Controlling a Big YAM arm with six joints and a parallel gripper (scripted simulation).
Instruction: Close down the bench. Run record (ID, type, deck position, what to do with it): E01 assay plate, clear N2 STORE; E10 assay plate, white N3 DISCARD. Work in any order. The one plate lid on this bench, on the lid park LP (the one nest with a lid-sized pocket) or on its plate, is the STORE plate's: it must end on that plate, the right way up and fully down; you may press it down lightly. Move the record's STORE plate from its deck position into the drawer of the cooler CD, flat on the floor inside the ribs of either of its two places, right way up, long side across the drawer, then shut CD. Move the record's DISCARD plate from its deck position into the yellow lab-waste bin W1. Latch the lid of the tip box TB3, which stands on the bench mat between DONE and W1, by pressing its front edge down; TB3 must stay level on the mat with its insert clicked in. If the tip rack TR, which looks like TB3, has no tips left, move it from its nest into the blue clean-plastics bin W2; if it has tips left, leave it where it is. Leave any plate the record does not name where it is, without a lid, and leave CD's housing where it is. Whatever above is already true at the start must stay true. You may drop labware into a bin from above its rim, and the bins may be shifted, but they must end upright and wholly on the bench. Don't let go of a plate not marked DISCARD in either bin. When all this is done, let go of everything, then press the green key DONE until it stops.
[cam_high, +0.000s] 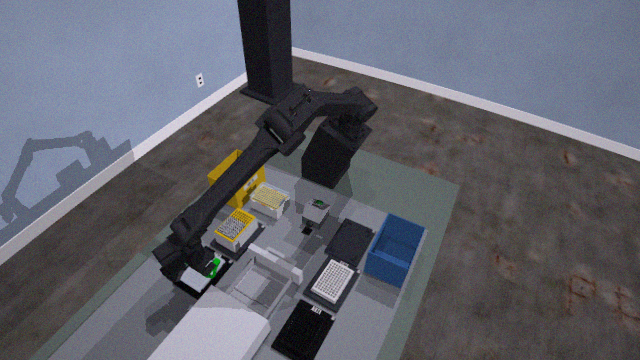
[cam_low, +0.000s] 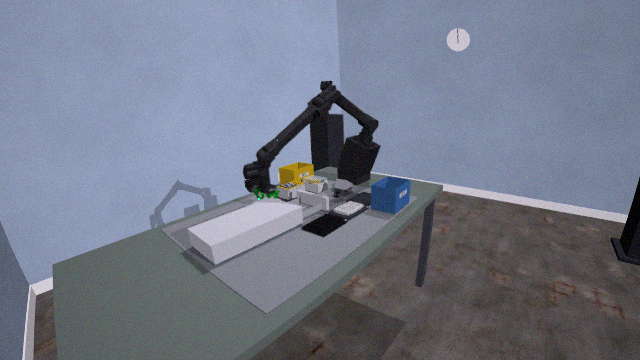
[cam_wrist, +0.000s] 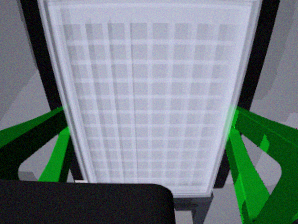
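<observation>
Right now the clear plate is right at my hand. The rest, counted from my hand: black nest: 20 mm below; then tip rack TR: 180 mm behind, 10 mm to the right, 30 mm above; then plate lid: right at my hand.
</observation>
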